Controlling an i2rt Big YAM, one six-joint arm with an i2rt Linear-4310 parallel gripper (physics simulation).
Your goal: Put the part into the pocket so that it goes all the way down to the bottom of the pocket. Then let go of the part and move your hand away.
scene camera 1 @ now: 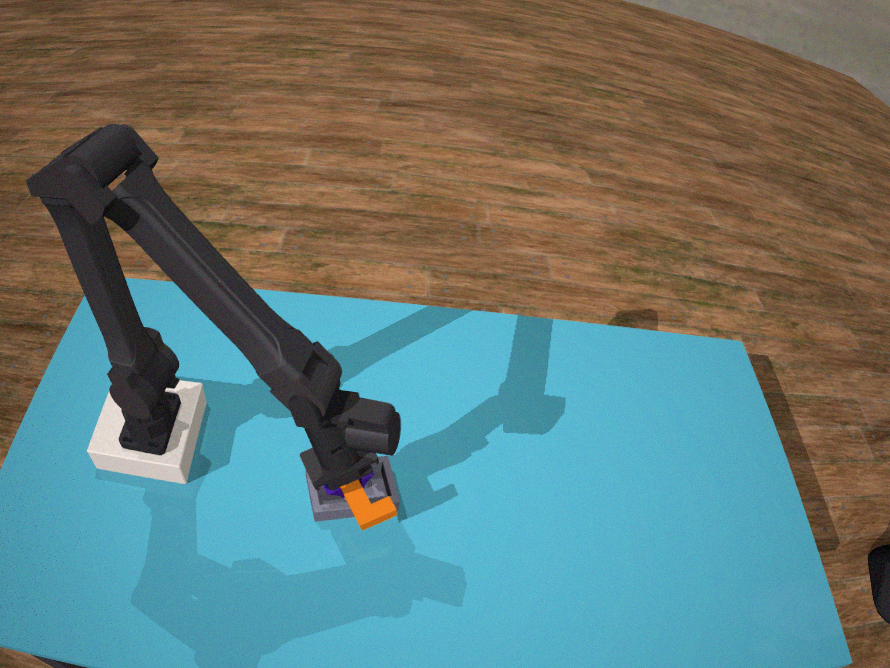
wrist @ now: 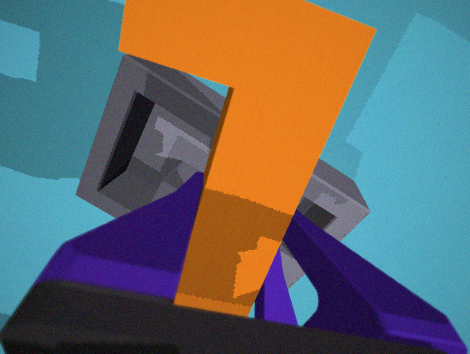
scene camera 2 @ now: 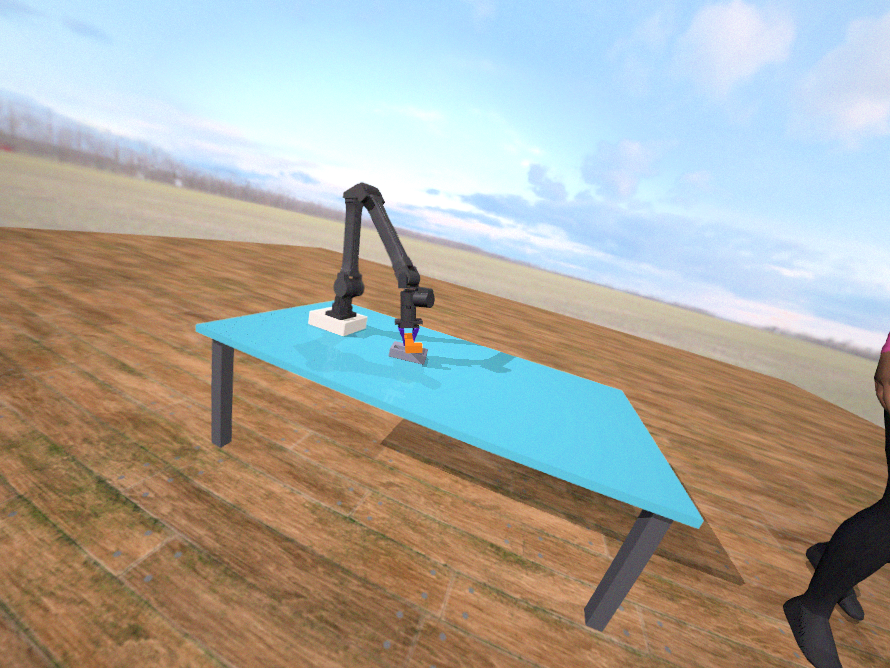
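Pixels of known places: gripper, fingertip midpoint: [scene camera 1: 351,490] [wrist: 232,192]; arm's base, link origin: [scene camera 1: 151,423] [scene camera 2: 341,315].
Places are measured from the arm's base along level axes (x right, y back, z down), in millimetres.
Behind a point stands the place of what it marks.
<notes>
The part is an orange L-shaped block [scene camera 1: 366,509] {x 112, y -386, z -27 mm} [scene camera 2: 412,346] {x 126, y -400, z -22 mm} [wrist: 270,100] {x 108, y -383, z -27 mm}. My gripper [scene camera 1: 349,486] {x 66, y -361, z 3 mm} [scene camera 2: 409,336] {x 66, y -361, z 3 mm} [wrist: 232,192] {x 66, y -361, z 3 mm} is shut on one leg of it, with purple fingers on both sides. The pocket is in a grey block [scene camera 1: 330,511] {x 97, y -330, z 25 mm} [scene camera 2: 396,353] {x 97, y -332, z 37 mm} [wrist: 95,150] {x 15, y -421, z 21 mm} on the table. The part is above the grey block, outside the pocket, and its corner reaches past the block's front rim in scene camera 1. In the wrist view the part and fingers cover the middle of the pocket; the pocket's left end shows, turned relative to the part.
The blue table [scene camera 1: 611,503] {x 25, y -817, z 57 mm} [scene camera 2: 546,431] {x 226, y -910, z 57 mm} carries the arm's white base block [scene camera 1: 140,467] {x 77, y 4, z 24 mm} [scene camera 2: 337,323] {x 76, y -41, z 11 mm} to the left of the grey block. A person's dark leg [scene camera 2: 841,546] shows on the floor beyond the table's right end. Arm shadows lie across the table.
</notes>
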